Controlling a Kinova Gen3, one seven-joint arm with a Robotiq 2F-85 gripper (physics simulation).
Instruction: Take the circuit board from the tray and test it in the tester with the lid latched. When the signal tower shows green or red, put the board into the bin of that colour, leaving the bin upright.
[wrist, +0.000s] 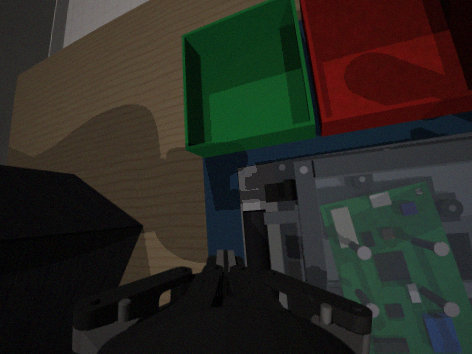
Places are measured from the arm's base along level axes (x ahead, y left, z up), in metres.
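Pixels of known places: gripper, fingertip midpoint: (224, 261).
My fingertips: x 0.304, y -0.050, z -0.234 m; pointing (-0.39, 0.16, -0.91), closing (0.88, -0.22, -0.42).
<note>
Behind a point stands the place of what it marks.
The green circuit board (392, 265) lies in the tester (350, 162) {x 0.409, y 0.003, z -0.213 m} at the lower right, under a see-through lid with several round-headed pins over the board. The lid appears down. A black bar like a latch handle (256, 235) {x 0.343, y -0.031, z -0.206 m} runs along the tester's left side; whether it is latched I cannot tell. My gripper (224, 261) {x 0.304, y -0.050, z -0.234 m} is shut and empty, its fingertips just left of that bar in the view. The green bin (250, 141) {x 0.332, y 0.062, z -0.289 m} stands upright at the top centre, and the red bin (395, 114) {x 0.471, y 0.048, z -0.289 m} stands beside it at the right. The signal tower and tray do not show.
A large dark angular object (60, 240) {x 0.133, y -0.009, z -0.208 m} fills the lower left. A blue base (220, 227) {x 0.264, y -0.025, z -0.319 m} extends under the tester and up to the bins. The wooden table (95, 85) {x 0.044, y 0.279, z -0.321 m} bears shadows, and its edge shows at the upper left.
</note>
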